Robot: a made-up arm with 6 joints.
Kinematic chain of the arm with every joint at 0, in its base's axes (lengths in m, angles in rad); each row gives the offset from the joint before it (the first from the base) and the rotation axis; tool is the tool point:
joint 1: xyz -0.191 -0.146 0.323 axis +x
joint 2: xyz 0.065 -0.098 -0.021 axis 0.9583 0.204 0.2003
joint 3: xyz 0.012 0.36 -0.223 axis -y
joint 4: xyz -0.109 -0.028 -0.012 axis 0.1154 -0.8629 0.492
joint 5: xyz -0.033 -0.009 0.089 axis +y
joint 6: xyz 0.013 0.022 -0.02 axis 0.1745 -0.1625 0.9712
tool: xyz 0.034 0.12 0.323
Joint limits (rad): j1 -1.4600..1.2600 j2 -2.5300..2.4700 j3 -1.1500..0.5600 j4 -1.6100..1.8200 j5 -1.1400..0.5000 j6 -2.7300..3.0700
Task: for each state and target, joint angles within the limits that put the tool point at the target. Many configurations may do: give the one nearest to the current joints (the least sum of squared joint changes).
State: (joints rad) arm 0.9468 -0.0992 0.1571 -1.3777 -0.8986 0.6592
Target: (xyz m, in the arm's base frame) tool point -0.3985 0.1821 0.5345
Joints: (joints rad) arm 0.7023 -0.1022 0.4325 -0.9207 -0.9214 1.0986
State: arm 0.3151 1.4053 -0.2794 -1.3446 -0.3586 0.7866
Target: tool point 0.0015 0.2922 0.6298
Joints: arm -0.0485 1.3806 -1.1500 -1.5681 -0.6334 0.4413
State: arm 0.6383 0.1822 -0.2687 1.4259 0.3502 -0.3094
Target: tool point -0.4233 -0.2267 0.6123
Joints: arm 0.7690 0.4086 -0.3747 1.3778 0.3466 -0.3152
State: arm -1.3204 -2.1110 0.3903 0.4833 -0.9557 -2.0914
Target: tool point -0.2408 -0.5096 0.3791
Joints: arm -1.3800 -2.1361 0.1344 0.3049 -0.7239 -2.1365
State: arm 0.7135 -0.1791 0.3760 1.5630 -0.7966 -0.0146
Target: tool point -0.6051 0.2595 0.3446
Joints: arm 1.2303 0.2344 0.1910 1.4420 -0.7492 -0.0218
